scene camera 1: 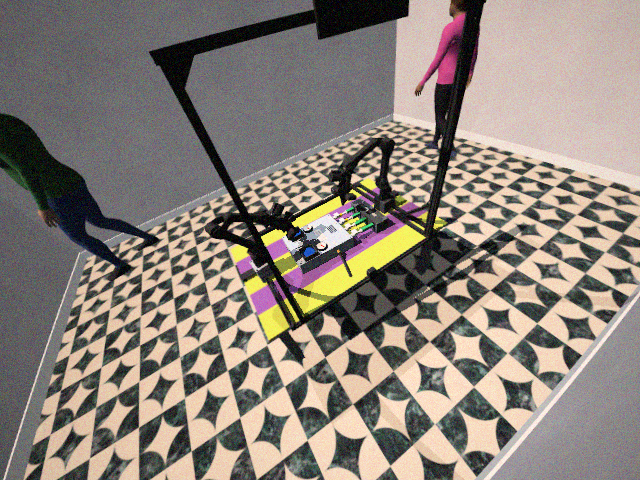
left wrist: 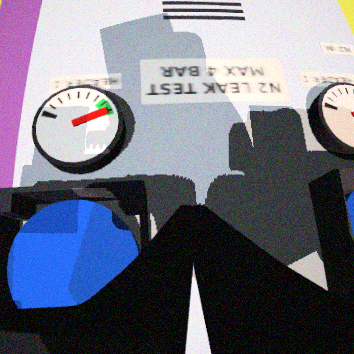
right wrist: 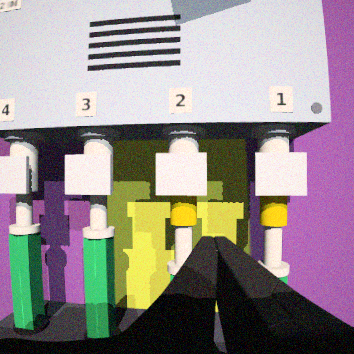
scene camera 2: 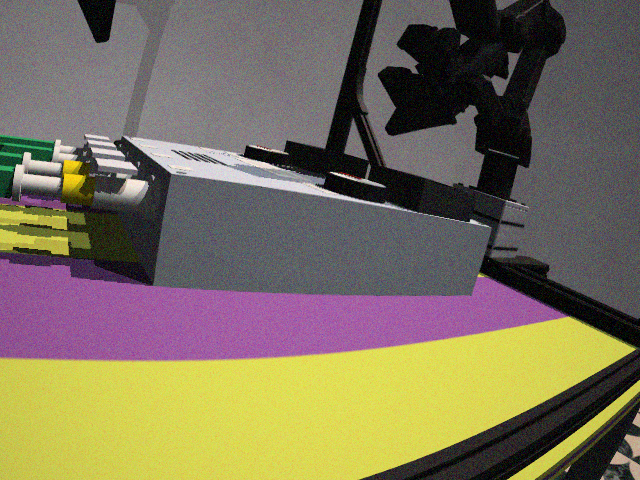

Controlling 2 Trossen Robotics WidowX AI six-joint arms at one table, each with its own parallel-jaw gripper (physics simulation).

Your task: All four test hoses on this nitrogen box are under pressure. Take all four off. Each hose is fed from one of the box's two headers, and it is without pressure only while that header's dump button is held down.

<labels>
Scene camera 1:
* grey nitrogen box: 326, 231
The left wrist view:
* left gripper: 190, 216
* grey nitrogen box: 240, 113
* blue dump button: 65, 252
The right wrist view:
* right gripper: 211, 246
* grey nitrogen box: 94, 78
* test hose: 182, 207
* test hose: 29, 307
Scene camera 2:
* left gripper: 388, 132
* grey nitrogen box: 267, 221
</labels>
